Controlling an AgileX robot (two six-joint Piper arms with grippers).
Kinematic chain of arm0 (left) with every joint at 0, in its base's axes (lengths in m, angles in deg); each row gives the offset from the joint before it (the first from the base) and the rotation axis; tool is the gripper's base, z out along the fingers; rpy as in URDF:
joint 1: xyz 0 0 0.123 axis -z
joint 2: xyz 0 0 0 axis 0.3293 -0.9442 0
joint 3: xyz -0.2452 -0.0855 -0.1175 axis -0.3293 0.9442 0
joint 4: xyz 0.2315 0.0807 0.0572 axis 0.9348 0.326 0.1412
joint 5: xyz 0 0 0 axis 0.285 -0.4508 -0.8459
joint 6: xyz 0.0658 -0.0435 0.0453 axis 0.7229 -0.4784 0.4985
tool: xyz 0 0 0 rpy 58.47 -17.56 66.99
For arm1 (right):
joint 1: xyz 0 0 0.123 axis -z
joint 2: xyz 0 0 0 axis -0.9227 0.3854 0
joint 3: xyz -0.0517 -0.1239 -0.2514 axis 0.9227 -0.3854 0
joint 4: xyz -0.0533 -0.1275 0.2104 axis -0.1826 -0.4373 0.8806
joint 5: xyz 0 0 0 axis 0.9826 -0.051 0.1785
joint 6: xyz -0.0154 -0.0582 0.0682 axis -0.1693 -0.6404 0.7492
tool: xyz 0 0 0 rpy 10.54 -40.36 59.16
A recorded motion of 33 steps. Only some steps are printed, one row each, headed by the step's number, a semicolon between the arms.
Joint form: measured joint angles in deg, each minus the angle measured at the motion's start. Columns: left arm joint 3, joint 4, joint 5, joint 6, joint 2, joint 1; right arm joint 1, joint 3, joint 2, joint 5, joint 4, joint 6.
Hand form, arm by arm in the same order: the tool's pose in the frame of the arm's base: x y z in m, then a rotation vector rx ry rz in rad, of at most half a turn. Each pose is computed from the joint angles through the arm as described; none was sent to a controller.
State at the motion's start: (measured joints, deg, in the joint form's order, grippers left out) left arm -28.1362 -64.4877 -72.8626 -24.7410 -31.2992 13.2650; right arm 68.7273 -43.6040 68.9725 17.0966 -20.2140 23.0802
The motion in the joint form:
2: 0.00 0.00 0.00 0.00 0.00 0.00; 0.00 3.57 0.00 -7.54 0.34 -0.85
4: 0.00 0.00 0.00 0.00 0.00 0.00; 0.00 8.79 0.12 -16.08 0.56 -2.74
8: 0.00 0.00 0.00 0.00 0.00 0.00; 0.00 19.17 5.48 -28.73 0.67 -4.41
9: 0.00 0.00 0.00 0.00 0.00 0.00; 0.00 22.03 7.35 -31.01 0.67 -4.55
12: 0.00 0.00 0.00 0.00 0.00 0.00; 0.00 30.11 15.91 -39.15 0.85 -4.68
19: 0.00 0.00 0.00 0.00 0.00 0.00; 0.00 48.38 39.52 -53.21 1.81 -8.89
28: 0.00 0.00 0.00 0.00 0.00 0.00; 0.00 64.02 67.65 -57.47 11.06 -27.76
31: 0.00 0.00 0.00 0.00 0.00 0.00; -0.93 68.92 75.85 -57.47 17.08 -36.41
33: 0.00 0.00 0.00 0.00 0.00 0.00; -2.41 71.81 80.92 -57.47 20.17 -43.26
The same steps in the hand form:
2: 0.0532 0.0025 0.1791 -0.0271 1.8153 0.0784; 0.0376 -0.0024 0.2694 -0.0039 0.9998 -0.0858
4: 0.0532 0.0025 0.1791 -0.0271 1.8153 0.0784; 0.0340 -0.0019 0.2867 -0.0237 1.0597 -0.1077
8: 0.0532 0.0025 0.1791 -0.0271 1.8153 0.0784; 0.0356 -0.0010 0.3225 -0.0518 1.1921 -0.1226
9: 0.0532 0.0025 0.1791 -0.0271 1.8153 0.0784; 0.0367 -0.0009 0.3336 -0.0559 1.2145 -0.1230
12: 0.0532 0.0025 0.1791 -0.0271 1.8153 0.0784; 0.0550 -0.0007 0.3589 -0.0683 1.3643 -0.1132
19: 0.0532 0.0025 0.1791 -0.0271 1.8153 0.0784; 0.1315 -0.0010 0.4023 -0.1482 1.6983 -0.1293
28: 0.0532 0.0025 0.1791 -0.0271 1.8153 0.0784; 0.2577 0.0028 0.3924 -0.3988 1.9465 -0.1516
31: 0.0532 0.0025 0.1791 -0.0271 1.8153 0.0784; 0.2967 0.0108 0.3824 -0.5027 1.9655 -0.1216
33: 0.0532 0.0025 0.1791 -0.0271 1.8153 0.0784; 0.3204 0.0209 0.3725 -0.6150 1.9626 -0.1186

